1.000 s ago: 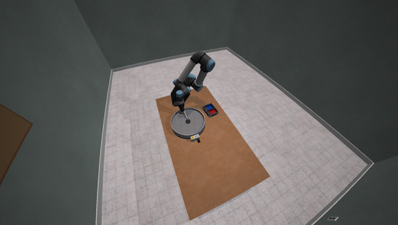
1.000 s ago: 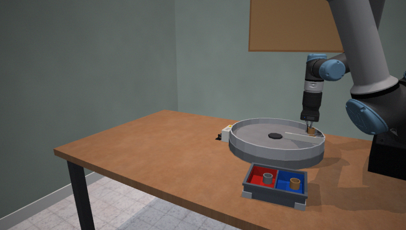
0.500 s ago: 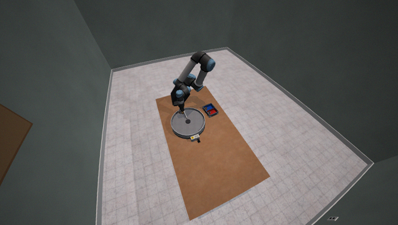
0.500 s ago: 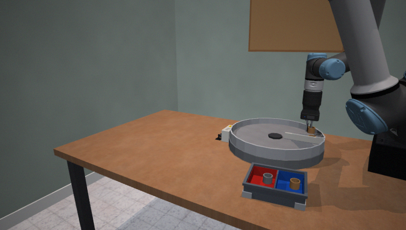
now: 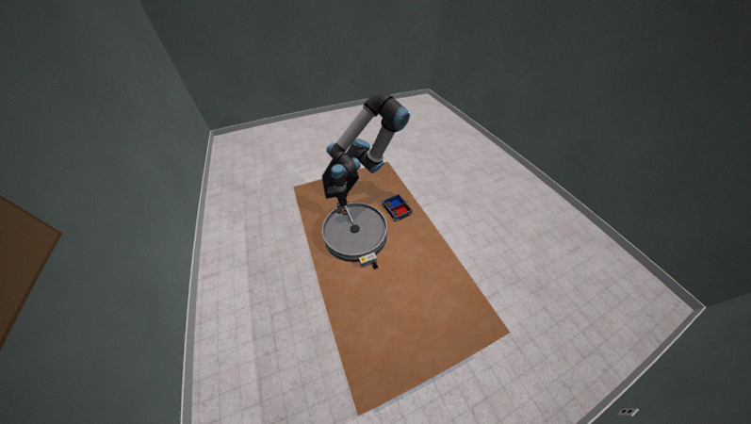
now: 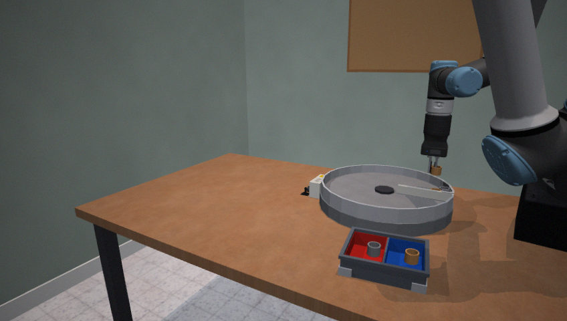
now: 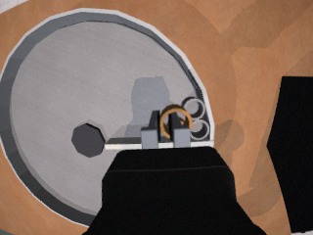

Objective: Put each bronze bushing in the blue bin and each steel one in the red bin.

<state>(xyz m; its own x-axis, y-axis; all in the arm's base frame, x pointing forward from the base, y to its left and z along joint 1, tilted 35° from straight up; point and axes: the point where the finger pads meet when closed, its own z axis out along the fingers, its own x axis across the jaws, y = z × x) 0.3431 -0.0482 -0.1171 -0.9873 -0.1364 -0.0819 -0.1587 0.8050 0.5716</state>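
Now: hand 10 mm past the bin, 410 mm to the right of it and 120 mm above it. The rest, counted from my hand: grey turntable (130 mm ahead, 70 mm to the left, 90 mm below).
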